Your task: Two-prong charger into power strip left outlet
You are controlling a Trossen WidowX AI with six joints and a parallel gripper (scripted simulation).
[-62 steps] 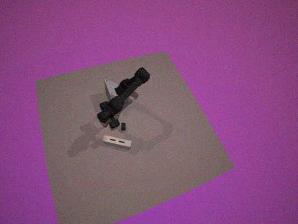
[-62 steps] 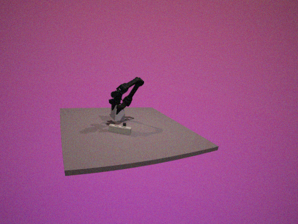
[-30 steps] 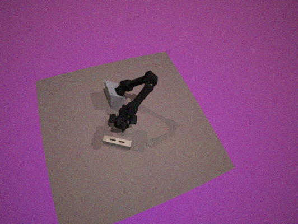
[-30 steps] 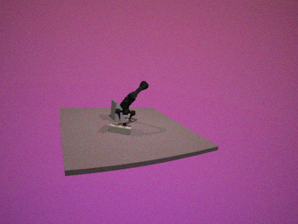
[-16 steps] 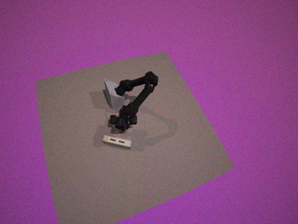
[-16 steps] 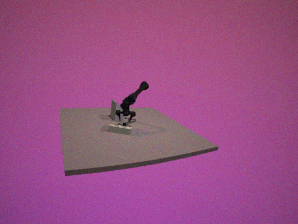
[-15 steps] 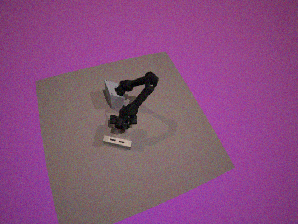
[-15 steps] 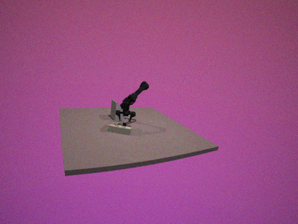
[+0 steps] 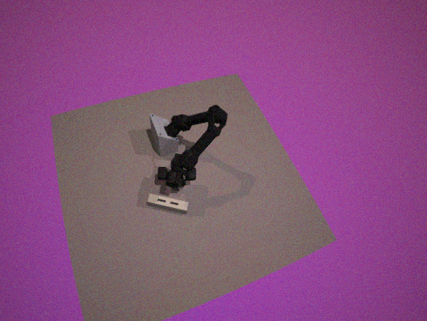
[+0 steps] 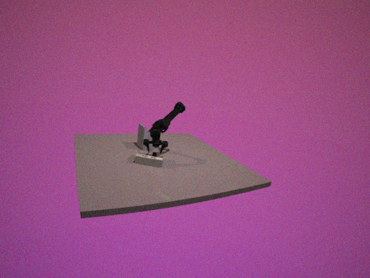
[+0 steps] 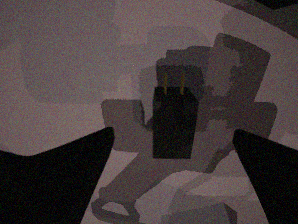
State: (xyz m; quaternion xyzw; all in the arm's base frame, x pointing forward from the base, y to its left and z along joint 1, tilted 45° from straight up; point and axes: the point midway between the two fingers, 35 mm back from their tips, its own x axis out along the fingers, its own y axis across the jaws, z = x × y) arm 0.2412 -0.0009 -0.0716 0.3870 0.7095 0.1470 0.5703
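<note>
My gripper tip is now 2 cm short of the dark charger, 2 cm above it and 1 cm to the left of it.
</note>
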